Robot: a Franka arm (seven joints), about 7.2 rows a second.
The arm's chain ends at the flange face. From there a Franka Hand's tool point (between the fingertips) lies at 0.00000 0.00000 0.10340 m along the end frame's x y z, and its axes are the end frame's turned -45 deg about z.
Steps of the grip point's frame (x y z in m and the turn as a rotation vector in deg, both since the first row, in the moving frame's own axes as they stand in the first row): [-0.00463 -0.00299 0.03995 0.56 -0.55 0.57]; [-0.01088 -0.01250 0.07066 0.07 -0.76 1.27]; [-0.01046 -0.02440 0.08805 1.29 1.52 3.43]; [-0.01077 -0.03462 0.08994 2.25 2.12 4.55]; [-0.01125 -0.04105 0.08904 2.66 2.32 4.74]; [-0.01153 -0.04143 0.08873 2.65 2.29 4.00]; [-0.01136 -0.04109 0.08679 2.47 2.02 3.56]
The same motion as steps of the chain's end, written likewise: [-0.00397 0.00118 0.03996 0.01 -0.78 0.57]; [-0.01546 -0.00201 0.07067 -0.49 -0.59 1.27]; [-0.02505 -0.00628 0.08811 1.99 0.16 3.43]; [-0.03215 -0.01129 0.09009 3.09 -0.09 4.55]; [-0.03681 -0.01471 0.08924 3.52 -0.24 4.74]; [-0.03721 -0.01483 0.08892 3.49 -0.25 4.00]; [-0.03669 -0.01528 0.08695 3.17 -0.32 3.56]
